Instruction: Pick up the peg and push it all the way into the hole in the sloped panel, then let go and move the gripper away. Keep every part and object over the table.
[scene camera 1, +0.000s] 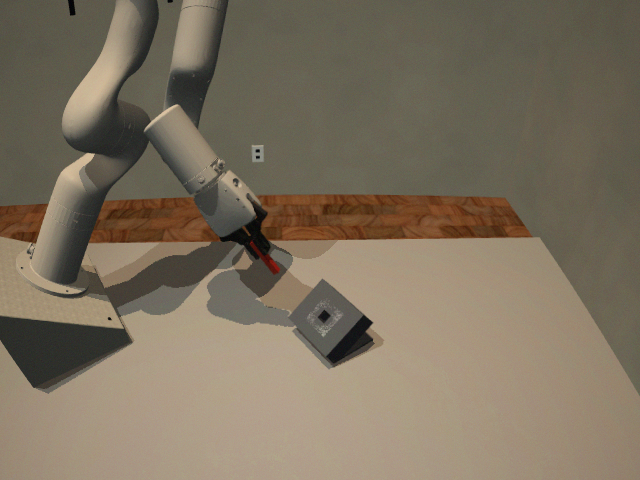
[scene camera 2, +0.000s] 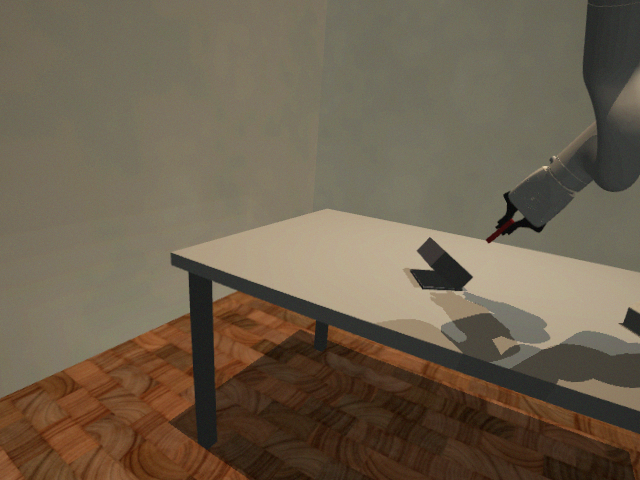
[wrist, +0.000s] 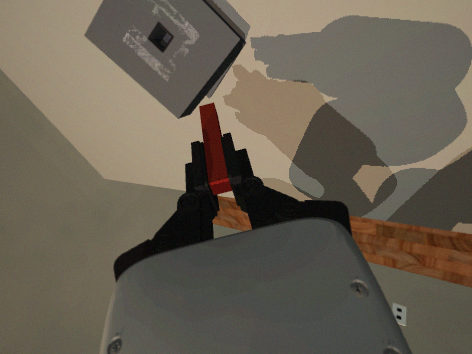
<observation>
my gripper: scene camera 1; scene camera 2 500, 230; wrist
same spot on my gripper: (scene camera 1: 240, 236) = (wrist: 245, 205)
</observation>
